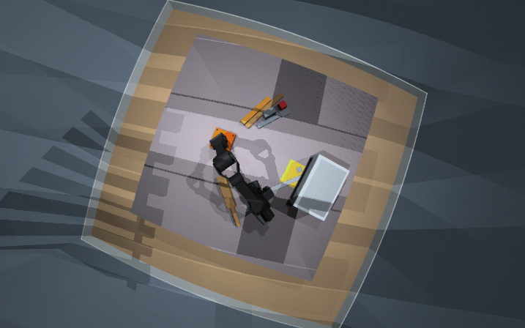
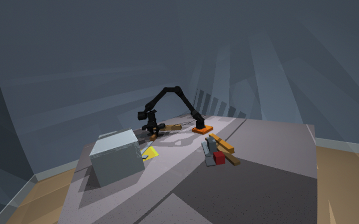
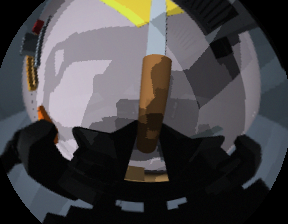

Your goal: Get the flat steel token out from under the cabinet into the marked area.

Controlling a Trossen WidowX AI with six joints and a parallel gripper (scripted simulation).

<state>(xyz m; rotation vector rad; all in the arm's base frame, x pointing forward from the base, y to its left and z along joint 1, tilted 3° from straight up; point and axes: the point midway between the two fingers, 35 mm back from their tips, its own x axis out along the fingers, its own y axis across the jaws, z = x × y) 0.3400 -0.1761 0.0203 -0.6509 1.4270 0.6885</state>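
My gripper tip is 120 mm past the wooden paddle, 130 mm to the left of it and 10 mm below it. Round my gripper tip: thin grey bar: 50 mm ahead, 100 mm to the right; then grey block: 160 mm behind, 460 mm to the left, 30 mm above; then steel token: 150 mm ahead, 250 mm to the left.
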